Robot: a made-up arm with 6 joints. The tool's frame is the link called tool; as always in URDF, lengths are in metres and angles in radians. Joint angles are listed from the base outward.
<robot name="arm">
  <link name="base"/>
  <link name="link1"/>
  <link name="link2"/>
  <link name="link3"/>
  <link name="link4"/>
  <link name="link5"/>
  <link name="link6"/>
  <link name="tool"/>
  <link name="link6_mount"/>
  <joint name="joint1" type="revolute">
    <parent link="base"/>
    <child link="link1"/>
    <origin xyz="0 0 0.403" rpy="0 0 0"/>
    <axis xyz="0 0 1"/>
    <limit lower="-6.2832" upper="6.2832"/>
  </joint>
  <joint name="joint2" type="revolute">
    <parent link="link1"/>
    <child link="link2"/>
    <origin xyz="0 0 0" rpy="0 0 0"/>
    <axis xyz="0 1 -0.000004"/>
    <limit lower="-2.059" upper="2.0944"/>
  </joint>
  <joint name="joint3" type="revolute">
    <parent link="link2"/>
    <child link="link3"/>
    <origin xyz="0.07 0 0.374" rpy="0 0 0"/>
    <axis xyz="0 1 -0.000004"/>
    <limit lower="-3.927" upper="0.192"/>
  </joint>
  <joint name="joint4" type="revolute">
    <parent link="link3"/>
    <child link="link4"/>
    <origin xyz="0.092 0 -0.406" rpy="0 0 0"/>
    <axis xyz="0 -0.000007 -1"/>
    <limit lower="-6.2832" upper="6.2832"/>
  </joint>
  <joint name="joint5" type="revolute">
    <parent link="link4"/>
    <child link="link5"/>
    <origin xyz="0 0 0" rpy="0 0 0"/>
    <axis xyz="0 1 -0.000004"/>
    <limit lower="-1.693" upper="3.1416"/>
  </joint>
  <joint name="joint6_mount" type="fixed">
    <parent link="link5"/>
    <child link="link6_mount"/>
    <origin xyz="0.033 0 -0.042" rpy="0 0 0"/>
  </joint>
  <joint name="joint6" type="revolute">
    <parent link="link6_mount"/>
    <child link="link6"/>
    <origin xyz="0.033 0 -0.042" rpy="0 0 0"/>
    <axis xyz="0 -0.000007 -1"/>
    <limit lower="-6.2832" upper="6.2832"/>
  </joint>
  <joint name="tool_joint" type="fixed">
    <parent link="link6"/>
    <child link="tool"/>
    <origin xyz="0 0 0" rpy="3.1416 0 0"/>
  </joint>
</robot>
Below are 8 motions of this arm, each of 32 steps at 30 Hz.
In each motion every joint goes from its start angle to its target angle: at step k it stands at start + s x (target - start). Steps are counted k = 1, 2, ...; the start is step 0. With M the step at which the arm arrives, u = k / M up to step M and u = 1 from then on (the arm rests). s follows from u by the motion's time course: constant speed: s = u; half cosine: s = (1 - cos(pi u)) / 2; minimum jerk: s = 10 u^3 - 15 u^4 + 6 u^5.
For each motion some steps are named. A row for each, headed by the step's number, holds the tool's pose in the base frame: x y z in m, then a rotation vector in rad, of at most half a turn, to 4 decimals.
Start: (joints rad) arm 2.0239 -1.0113 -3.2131 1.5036 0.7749 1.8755
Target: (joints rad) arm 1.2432 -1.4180 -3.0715 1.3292 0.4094 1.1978
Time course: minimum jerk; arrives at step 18
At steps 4, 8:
4: 0.2935 -0.7295 0.8016 0.3963 -1.2537 1.4558
8: 0.1221 -0.8188 0.7182 0.5268 -1.1349 1.0466

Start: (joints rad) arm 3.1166 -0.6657 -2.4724 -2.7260 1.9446 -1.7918
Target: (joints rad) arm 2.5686 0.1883 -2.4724 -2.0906 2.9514 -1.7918
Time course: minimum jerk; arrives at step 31
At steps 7, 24, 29, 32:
7: 0.3093 0.0258 1.1922 0.9584 1.9062 1.0735
24: -0.1880 0.1939 1.1055 0.8328 2.0247 0.1579
29: -0.2186 0.2240 1.0779 0.8427 2.0102 0.0331
32: -0.2195 0.2250 1.0770 0.8431 2.0096 0.0291

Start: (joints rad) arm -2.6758 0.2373 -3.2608 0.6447 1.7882 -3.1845
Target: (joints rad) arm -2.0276 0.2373 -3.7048 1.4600 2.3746 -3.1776
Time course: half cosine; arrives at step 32
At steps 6, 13, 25, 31, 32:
6: -0.1194 -0.1427 1.1975 1.7207 1.2242 -1.2210
13: -0.0299 -0.1337 1.1800 1.4099 1.5903 -1.0090
25: 0.1003 -0.0353 1.1143 0.6590 2.2272 -0.7106
31: 0.1142 -0.0063 1.0955 0.4773 2.3384 -0.6760
32: 0.1144 -0.0056 1.0951 0.4732 2.3408 -0.6754

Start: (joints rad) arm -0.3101 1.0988 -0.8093 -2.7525 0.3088 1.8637
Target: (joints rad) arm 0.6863 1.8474 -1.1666 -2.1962 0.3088 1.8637
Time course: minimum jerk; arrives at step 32
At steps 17, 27, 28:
17: 0.1750 0.0688 -0.1198 2.6843 1.2555 -0.4459
27: 0.0491 0.0756 -0.1990 2.3678 1.4348 -0.6226
28: 0.0449 0.0740 -0.2013 2.3558 1.4393 -0.6263

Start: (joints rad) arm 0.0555 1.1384 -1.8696 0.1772 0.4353 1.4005
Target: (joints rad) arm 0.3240 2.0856 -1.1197 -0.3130 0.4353 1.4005
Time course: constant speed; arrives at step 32
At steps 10, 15, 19, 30, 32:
10: 0.5902 0.0822 -0.0920 2.3808 -1.7801 -0.2591
15: 0.4488 0.0836 -0.1878 2.2870 -1.5079 -0.4815
19: 0.3261 0.0740 -0.2373 2.1944 -1.2924 -0.6442
30: -0.0078 0.0047 -0.2447 1.8608 -0.7307 -1.0346
32: -0.0620 -0.0129 -0.2269 1.7882 -0.6358 -1.0979

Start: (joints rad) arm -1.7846 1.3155 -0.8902 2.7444 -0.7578 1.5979
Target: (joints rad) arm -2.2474 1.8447 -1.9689 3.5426 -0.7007 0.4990
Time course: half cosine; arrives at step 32
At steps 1, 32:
1: -0.0826 -0.1878 0.0472 -1.9711 -0.2252 -0.0462
32: -0.2123 -0.3295 -0.1904 -2.8007 -0.0162 -0.7752

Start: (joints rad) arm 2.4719 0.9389 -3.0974 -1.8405 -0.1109 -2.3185
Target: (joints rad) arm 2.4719 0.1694 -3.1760 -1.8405 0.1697 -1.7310
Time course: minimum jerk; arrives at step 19
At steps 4, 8, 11, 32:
4: -0.5751 0.3651 0.9330 -1.0179 -0.2503 1.4101
8: -0.4612 0.2829 1.0802 -0.7660 -0.0654 1.5943
11: -0.3204 0.1800 1.1914 -0.4780 0.0842 1.7884
32: -0.1258 0.0370 1.2658 -0.0828 0.2064 2.0241

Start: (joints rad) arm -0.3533 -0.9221 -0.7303 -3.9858 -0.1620 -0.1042
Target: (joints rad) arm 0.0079 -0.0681 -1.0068 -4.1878 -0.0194 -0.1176
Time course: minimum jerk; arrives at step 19
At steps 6, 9, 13, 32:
6: 0.2450 -0.1340 0.7526 -0.5326 1.7114 -1.0253
9: 0.3352 -0.1252 0.7216 -0.7361 1.7635 -0.9312
13: 0.4515 -0.0857 0.6491 -1.0304 1.8007 -0.7885
32: 0.5023 -0.0546 0.5995 -1.1842 1.8040 -0.7100

